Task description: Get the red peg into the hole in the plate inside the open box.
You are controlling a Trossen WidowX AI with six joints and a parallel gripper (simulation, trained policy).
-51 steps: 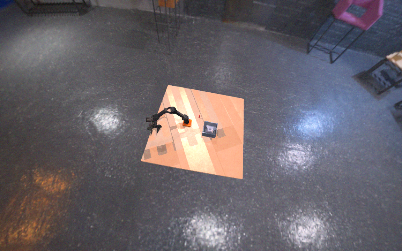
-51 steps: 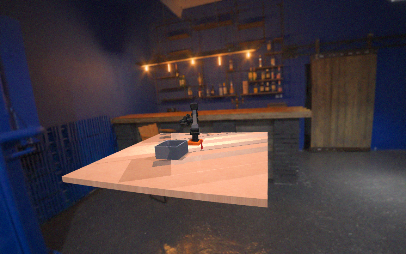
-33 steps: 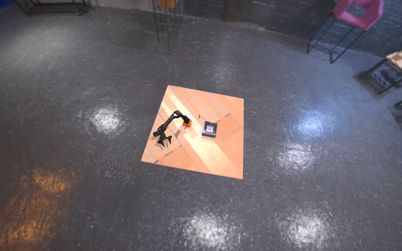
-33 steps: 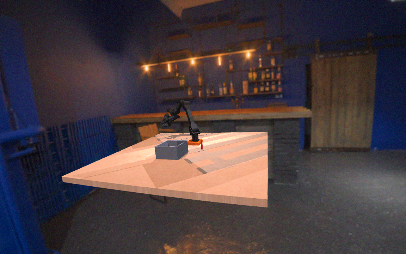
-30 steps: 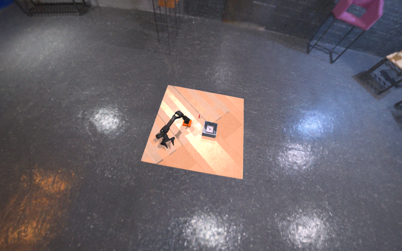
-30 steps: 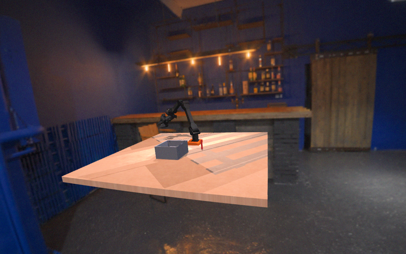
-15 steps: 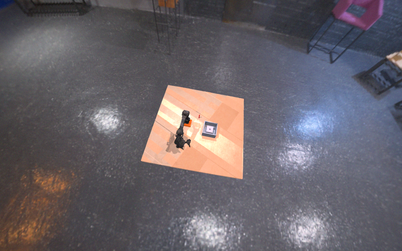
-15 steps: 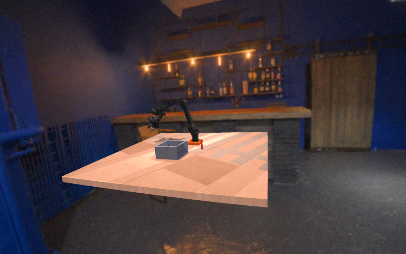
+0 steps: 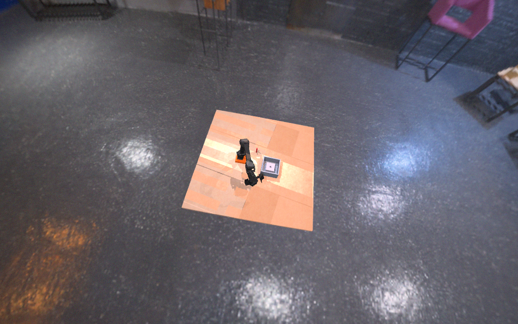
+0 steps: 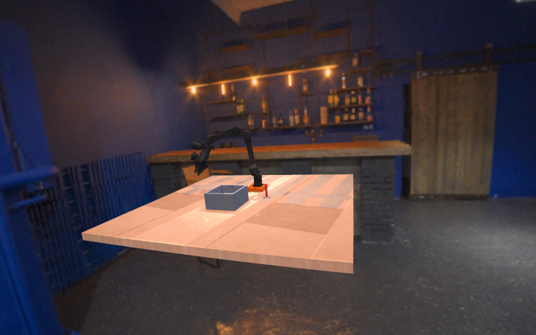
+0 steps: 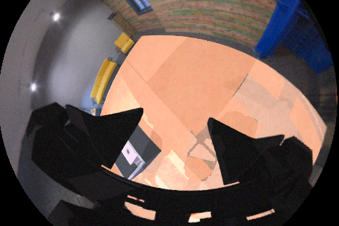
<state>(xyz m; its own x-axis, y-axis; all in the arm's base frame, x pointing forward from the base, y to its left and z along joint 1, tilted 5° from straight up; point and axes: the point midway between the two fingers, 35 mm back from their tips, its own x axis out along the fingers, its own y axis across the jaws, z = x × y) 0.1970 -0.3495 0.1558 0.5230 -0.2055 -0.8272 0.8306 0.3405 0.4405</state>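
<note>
Right now my gripper tip is 5 cm past the red peg, 46 cm to the right of it and 13 cm above it. From my gripper tip the other things lie so: pale plate 12 cm ahead, 27 cm to the left, 12 cm below; grey-blue box 12 cm ahead, 27 cm to the left, 14 cm below.
</note>
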